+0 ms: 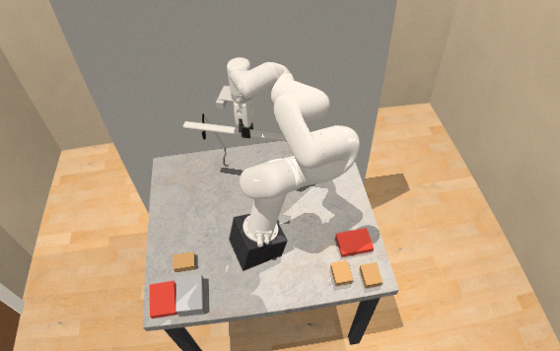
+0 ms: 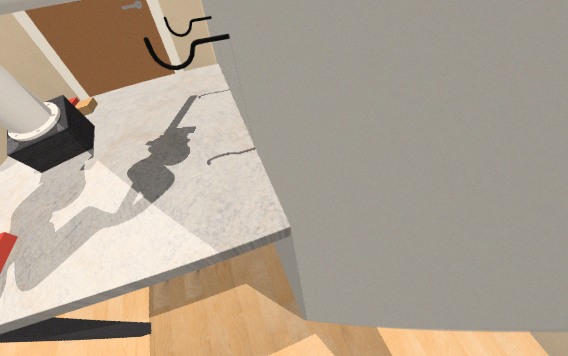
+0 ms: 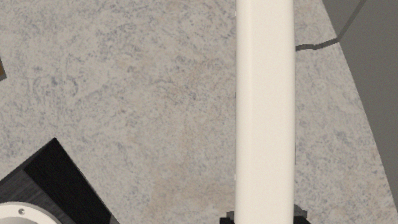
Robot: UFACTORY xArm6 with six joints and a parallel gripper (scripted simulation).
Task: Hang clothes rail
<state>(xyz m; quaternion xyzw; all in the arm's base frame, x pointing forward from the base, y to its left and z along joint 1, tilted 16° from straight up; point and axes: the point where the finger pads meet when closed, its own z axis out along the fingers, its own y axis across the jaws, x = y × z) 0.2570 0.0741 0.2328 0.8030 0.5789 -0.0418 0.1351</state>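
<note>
My gripper is now 1 cm above the white clothes rail. The rest, counted from my hand: grey block (47 cm behind, 26 cm to the left, 30 cm below); then grey wall (28 cm ahead, 1 cm to the left, 10 cm above).
</note>
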